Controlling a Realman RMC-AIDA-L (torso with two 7-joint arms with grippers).
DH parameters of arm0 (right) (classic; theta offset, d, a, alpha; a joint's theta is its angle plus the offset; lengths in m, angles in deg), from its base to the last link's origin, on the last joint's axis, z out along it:
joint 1: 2.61 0.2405 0 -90
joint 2: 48.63 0 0 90
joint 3: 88.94 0.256 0 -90
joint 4: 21.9 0 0 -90
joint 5: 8.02 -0.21 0 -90
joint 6: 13.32 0 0 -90
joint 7: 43.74 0.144 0 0
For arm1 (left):
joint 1: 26.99 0.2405 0 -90
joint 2: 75.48 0 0 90
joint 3: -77.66 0.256 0 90
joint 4: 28.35 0 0 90
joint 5: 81.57 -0.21 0 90
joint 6: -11.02 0 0 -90
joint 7: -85.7 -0.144 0 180
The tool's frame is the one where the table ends.
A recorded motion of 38 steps. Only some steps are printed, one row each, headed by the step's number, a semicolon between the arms.
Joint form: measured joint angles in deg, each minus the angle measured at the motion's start. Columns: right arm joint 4, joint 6, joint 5, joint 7, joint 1, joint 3, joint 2; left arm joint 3, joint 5, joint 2, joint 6, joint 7, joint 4, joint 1.
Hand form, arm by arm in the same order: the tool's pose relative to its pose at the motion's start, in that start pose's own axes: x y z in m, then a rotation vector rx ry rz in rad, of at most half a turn. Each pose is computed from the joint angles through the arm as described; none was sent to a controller.
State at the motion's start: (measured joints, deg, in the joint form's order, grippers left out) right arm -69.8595 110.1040 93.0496 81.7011 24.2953 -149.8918 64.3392; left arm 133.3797 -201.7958 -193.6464 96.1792 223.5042 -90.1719 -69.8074
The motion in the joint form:
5: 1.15 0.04 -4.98 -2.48 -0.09 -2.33 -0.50; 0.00 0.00 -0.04 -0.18 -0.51 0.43 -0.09
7: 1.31 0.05 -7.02 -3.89 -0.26 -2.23 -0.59; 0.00 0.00 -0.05 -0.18 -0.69 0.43 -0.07
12: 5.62 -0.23 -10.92 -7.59 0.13 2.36 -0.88; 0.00 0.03 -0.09 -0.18 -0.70 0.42 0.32
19: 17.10 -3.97 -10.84 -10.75 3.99 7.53 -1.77; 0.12 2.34 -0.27 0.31 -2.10 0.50 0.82
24: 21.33 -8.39 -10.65 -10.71 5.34 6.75 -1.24; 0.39 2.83 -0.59 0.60 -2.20 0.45 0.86
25: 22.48 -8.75 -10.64 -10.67 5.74 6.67 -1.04; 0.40 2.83 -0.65 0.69 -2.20 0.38 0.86
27: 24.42 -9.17 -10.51 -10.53 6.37 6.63 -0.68; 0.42 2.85 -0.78 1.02 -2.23 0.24 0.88
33: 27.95 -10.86 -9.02 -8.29 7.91 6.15 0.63; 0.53 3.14 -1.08 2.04 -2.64 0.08 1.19
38: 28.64 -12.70 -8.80 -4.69 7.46 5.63 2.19; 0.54 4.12 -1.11 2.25 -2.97 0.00 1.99
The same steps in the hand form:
5: -0.0030 0.0042 0.0023 -0.0515 -0.0281 -0.0615; -0.0006 -0.0005 0.0012 -0.0012 -0.0008 0.0037
7: -0.0052 0.0066 0.0011 -0.0664 -0.0579 -0.1012; -0.0008 -0.0005 0.0012 -0.0013 -0.0008 0.0064
12: -0.0114 0.0074 -0.0103 -0.0912 -0.2098 -0.1705; -0.0032 -0.0016 0.0006 0.0001 -0.0007 0.0001
19: -0.0234 -0.0094 -0.0157 -0.0870 -0.3618 -0.1306; -0.0040 0.0026 0.0010 -0.0355 0.0182 0.0116
24: -0.0272 -0.0240 -0.0056 -0.0640 -0.3962 -0.0619; -0.0047 0.0057 0.0033 -0.0509 0.0170 0.0130
25: -0.0275 -0.0260 -0.0025 -0.0714 -0.4005 -0.0465; -0.0048 0.0062 0.0036 -0.0526 0.0163 0.0139
27: -0.0272 -0.0289 0.0030 -0.0862 -0.4063 -0.0186; -0.0053 0.0075 0.0041 -0.0583 0.0131 0.0157
33: -0.0266 -0.0370 0.0204 -0.1116 -0.3909 0.0793; -0.0087 0.0105 0.0050 -0.0769 0.0037 0.0193
38: -0.0224 -0.0430 0.0328 -0.1238 -0.3989 0.1745; -0.0120 0.0102 0.0032 -0.0868 0.0134 0.0120

